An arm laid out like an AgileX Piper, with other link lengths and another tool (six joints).
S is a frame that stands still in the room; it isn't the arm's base.
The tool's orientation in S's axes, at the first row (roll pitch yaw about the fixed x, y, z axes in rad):
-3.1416 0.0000 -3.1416
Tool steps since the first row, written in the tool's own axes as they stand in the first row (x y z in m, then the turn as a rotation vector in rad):
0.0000 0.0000 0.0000 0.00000 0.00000 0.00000
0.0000 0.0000 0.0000 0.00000 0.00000 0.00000
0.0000 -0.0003 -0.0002 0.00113 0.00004 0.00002
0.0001 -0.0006 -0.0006 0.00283 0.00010 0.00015
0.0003 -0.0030 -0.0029 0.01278 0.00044 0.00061
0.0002 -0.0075 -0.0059 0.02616 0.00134 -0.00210
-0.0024 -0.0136 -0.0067 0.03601 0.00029 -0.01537
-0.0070 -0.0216 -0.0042 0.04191 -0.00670 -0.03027
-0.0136 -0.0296 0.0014 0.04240 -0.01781 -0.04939
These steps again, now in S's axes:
0.0000 0.0000 0.0000 0.00000 0.00000 0.00000
0.0000 0.0000 0.0000 0.00000 0.00000 0.00000
0.0000 -0.0003 0.0002 -0.00113 0.00004 -0.00002
-0.0001 -0.0006 0.0006 -0.00283 0.00010 -0.00015
-0.0003 -0.0030 0.0029 -0.01278 0.00044 -0.00061
-0.0002 -0.0075 0.0059 -0.02616 0.00134 0.00210
0.0024 -0.0136 0.0067 -0.03601 0.00029 0.01537
0.0070 -0.0216 0.0042 -0.04191 -0.00670 0.03027
0.0136 -0.0296 -0.0014 -0.04240 -0.01781 0.04939

